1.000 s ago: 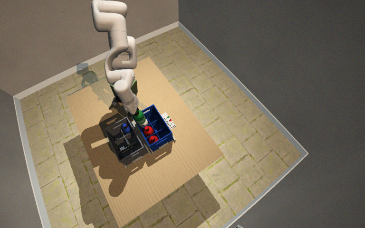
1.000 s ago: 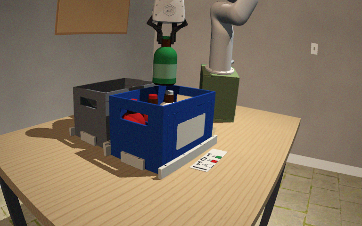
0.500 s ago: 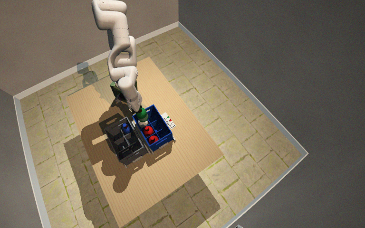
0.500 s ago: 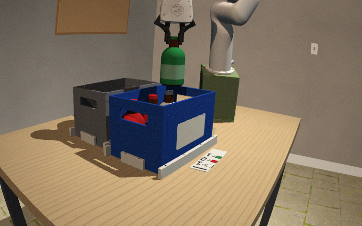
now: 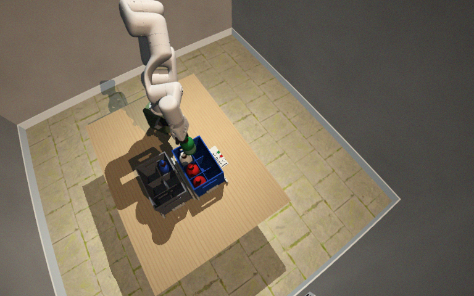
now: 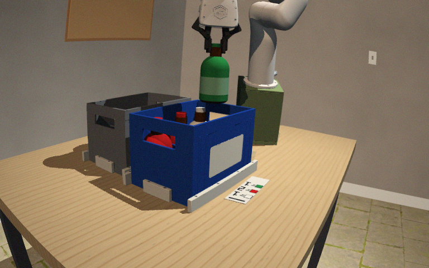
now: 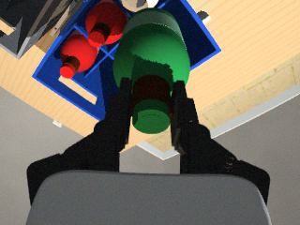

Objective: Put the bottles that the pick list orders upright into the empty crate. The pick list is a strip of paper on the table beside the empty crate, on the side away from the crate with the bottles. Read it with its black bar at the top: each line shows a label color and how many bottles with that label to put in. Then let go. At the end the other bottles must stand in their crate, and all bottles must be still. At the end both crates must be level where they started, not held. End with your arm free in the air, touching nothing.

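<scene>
Right now the green-label bottle is 7 cm below my hand. The rest, counted from my hand: red bottle 8 cm ahead, 3 cm to the right, 25 cm below; white-label bottle 4 cm to the right, 25 cm below; blue crate 8 cm ahead, 1 cm to the left, 25 cm below.
</scene>
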